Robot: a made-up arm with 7 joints. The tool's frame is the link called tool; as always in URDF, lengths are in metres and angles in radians. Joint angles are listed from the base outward. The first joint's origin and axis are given. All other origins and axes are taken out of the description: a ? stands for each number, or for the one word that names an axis. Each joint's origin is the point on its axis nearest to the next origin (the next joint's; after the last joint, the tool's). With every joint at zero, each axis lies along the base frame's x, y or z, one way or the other. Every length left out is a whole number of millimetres.
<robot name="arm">
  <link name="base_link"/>
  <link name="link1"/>
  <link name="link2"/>
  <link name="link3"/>
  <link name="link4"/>
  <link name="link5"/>
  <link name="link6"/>
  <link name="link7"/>
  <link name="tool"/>
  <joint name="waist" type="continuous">
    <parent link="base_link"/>
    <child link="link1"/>
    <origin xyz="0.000 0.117 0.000" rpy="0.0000 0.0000 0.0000"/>
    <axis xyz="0 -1 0"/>
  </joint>
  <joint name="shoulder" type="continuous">
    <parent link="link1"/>
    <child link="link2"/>
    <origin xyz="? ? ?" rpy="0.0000 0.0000 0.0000"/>
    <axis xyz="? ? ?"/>
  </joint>
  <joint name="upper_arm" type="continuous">
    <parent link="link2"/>
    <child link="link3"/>
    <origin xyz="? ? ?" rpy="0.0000 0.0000 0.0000"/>
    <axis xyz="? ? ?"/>
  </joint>
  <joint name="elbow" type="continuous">
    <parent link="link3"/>
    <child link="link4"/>
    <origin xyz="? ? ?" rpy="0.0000 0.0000 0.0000"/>
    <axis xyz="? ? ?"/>
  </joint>
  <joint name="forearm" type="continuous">
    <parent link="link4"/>
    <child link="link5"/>
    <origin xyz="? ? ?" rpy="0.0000 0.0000 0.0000"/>
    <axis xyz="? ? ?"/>
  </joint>
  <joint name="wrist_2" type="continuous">
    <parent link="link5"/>
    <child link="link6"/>
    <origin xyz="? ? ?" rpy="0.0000 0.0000 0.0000"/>
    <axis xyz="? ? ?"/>
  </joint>
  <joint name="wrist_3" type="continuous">
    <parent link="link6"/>
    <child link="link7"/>
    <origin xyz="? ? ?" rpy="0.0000 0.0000 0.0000"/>
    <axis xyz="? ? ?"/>
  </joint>
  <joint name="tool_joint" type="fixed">
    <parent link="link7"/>
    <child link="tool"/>
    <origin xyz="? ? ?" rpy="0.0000 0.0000 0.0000"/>
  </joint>
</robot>
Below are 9 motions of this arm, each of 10 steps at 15 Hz.
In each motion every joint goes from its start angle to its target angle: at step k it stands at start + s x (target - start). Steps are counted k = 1, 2, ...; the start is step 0. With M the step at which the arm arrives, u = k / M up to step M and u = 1 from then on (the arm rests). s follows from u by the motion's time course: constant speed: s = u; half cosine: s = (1 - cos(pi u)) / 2; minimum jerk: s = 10 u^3 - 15 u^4 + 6 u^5.
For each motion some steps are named. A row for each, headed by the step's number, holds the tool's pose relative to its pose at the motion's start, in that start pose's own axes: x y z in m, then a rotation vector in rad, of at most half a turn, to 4 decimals.
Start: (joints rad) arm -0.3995 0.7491 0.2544 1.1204 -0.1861 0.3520 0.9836
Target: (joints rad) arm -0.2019 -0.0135 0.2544 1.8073 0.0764 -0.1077 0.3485
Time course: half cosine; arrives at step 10
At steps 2, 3, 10:
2: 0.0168 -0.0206 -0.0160 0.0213 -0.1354 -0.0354
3: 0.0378 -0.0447 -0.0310 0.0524 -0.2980 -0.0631
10: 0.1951 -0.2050 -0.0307 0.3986 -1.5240 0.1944

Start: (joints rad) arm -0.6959 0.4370 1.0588 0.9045 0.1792 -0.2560 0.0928
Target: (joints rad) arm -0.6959 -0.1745 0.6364 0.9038 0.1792 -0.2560 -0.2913
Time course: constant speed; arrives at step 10
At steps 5, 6, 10:
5: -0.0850 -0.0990 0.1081 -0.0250 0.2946 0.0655
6: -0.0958 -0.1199 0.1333 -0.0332 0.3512 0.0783
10: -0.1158 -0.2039 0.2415 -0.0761 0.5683 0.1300

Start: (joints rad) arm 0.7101 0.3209 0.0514 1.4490 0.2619 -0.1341 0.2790
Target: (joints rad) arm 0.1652 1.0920 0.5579 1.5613 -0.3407 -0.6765 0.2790
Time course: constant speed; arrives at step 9
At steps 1, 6, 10:
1: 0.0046 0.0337 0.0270 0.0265 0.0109 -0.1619
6: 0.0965 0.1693 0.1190 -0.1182 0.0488 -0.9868
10: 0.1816 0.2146 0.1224 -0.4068 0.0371 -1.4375

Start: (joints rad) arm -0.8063 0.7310 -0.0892 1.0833 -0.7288 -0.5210 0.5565
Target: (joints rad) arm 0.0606 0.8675 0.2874 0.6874 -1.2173 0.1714 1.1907
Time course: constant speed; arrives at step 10
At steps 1, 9, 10:
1: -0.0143 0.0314 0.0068 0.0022 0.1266 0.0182
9: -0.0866 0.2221 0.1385 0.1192 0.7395 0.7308
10: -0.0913 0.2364 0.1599 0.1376 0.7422 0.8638

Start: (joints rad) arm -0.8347 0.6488 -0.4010 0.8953 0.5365 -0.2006 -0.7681
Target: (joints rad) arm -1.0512 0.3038 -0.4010 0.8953 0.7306 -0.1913 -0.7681
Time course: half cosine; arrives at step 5
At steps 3, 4, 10:
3: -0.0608 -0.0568 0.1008 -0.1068 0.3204 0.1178
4: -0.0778 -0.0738 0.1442 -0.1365 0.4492 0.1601
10: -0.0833 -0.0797 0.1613 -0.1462 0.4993 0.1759

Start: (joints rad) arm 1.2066 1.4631 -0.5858 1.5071 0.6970 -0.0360 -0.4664
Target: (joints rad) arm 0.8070 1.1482 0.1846 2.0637 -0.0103 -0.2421 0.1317
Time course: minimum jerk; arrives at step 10
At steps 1, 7, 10:
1: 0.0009 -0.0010 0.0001 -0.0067 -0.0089 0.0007
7: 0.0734 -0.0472 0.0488 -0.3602 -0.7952 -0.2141
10: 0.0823 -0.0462 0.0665 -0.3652 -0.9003 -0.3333

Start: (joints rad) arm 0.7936 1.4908 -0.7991 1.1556 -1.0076 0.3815 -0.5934
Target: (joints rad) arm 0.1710 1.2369 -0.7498 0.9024 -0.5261 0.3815 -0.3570
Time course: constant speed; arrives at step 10
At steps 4, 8, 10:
4: 0.0657 -0.0288 0.0465 -0.3368 -0.0923 0.1614
8: 0.1180 -0.0485 0.1192 -0.7101 -0.1737 0.2645
10: 0.1364 -0.0537 0.1638 -0.9067 -0.2064 0.2924

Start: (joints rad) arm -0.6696 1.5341 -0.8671 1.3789 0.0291 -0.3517 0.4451
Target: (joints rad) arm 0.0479 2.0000 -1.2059 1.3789 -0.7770 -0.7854 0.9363
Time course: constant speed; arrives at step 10
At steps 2, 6, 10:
2: -0.0080 0.0203 0.0435 -0.1005 0.0962 -0.1958
6: -0.0160 0.0290 0.1366 -0.3734 0.3626 -0.4526
10: -0.0143 -0.0064 0.2213 -0.7246 0.6415 -0.5075

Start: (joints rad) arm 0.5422 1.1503 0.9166 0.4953 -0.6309 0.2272 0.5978
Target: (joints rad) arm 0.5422 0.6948 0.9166 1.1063 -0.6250 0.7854 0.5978
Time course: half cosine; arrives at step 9
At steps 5, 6, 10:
5: 0.0175 -0.0921 0.0002 -0.0556 0.0605 0.1507
6: 0.0219 -0.1170 0.0061 -0.0750 0.0775 0.1997
10: 0.0279 -0.1535 0.0198 -0.1088 0.1047 0.2804

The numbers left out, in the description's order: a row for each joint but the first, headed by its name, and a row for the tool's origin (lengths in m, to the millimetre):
shoulder: xyz 0.000 0.000 0.000, axis 1 0 0
upper_arm: xyz 0.000 0.000 -0.326, axis 0 0 1
elbow: xyz 0.000 0.000 0.000, axis 0 -1 0
forearm: xyz 0.000 0.000 -0.219, axis 0 0 1
wrist_2: xyz 0.000 0.000 0.000, axis 0 1 0
wrist_3: xyz 0.000 0.000 0.000, axis -1 0 0
tool: xyz 0.000 0.000 0.000

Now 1 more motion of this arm.
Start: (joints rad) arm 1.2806 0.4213 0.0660 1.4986 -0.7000 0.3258 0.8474
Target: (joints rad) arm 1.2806 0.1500 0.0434 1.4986 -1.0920 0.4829 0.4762
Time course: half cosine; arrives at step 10
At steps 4, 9, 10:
4: 0.0200 -0.0237 -0.0133 0.1294 0.0661 0.0022
9: 0.0619 -0.0649 -0.0313 0.3743 0.1810 -0.0180
10: 0.0637 -0.0664 -0.0318 0.3840 0.1853 -0.0193

